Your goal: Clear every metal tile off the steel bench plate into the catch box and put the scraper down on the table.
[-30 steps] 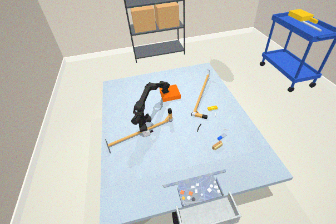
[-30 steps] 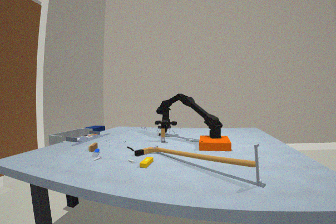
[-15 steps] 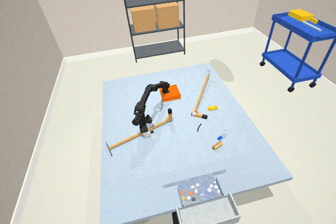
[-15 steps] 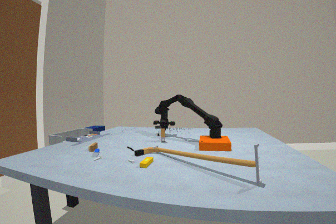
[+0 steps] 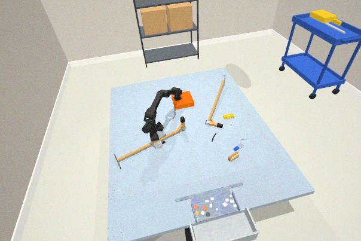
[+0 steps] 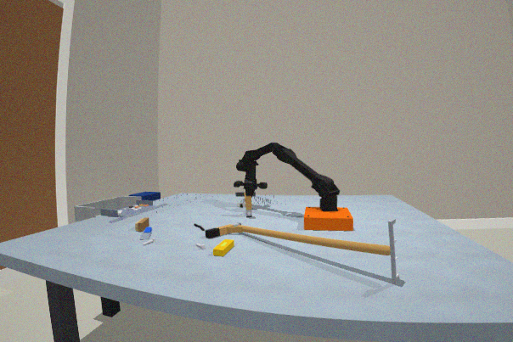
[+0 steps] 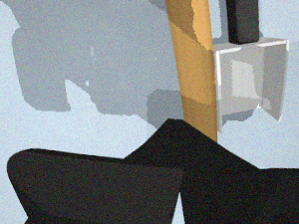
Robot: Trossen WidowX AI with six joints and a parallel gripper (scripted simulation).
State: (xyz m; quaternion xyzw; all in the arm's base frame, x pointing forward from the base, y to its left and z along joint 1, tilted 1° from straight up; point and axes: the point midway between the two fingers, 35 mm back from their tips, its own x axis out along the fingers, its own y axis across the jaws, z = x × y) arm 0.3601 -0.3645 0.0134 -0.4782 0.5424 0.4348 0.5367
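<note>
Right now my gripper tip is 30 mm below the scraper, 20 mm to the left of it and 20 mm short of it. The rest, counted from my gripper tip: white-and-black piece: 50 mm ahead, 40 mm to the left, 30 mm below; wooden block: 470 mm to the left, 410 mm ahead, 20 mm below; black curved strip: 440 mm to the left, 180 mm ahead, 30 mm below.
</note>
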